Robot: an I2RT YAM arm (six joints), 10 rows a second.
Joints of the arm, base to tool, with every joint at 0 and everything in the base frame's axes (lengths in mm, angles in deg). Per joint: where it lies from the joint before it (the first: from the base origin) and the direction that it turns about. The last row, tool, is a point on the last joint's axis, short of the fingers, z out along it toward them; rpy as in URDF.
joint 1: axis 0 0 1 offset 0 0 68
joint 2: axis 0 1 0 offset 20 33.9 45.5
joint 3: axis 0 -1 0 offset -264 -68.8 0
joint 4: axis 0 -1 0 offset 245 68.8 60
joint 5: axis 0 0 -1 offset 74 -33.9 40.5
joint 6: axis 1 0 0 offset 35.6 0 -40.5
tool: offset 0 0 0 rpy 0 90 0
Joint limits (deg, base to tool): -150..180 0..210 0..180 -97..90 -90..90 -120..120
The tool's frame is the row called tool.
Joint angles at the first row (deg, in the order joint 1, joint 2, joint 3, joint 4, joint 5, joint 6):
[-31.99 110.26 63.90 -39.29 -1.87 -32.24]
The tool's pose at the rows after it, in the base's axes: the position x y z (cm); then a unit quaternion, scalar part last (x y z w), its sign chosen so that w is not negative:
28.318 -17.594 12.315 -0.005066 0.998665 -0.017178 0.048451
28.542 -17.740 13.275 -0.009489 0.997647 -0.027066 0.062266
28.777 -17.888 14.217 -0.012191 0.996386 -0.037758 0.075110
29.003 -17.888 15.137 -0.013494 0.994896 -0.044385 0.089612
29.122 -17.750 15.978 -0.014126 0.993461 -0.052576 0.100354
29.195 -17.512 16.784 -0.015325 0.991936 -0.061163 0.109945
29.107 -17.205 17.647 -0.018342 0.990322 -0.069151 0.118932
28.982 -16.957 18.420 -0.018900 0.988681 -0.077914 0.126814
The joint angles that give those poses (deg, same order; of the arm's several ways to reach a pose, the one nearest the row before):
[-31.99 109.16 64.20 -39.29 -1.30 -32.51]
[-31.99 107.95 64.92 -39.29 -1.22 -33.00]
[-31.97 106.86 65.73 -39.29 -1.00 -33.29]
[-31.79 105.72 66.40 -39.27 -1.24 -33.22]
[-31.47 104.48 66.73 -39.28 -1.04 -32.98]
[-31.03 103.16 66.88 -39.29 -0.71 -32.71]
[-30.63 101.52 66.79 -39.46 -0.41 -32.70]
[-30.33 100.01 66.66 -39.54 0.04 -32.52]

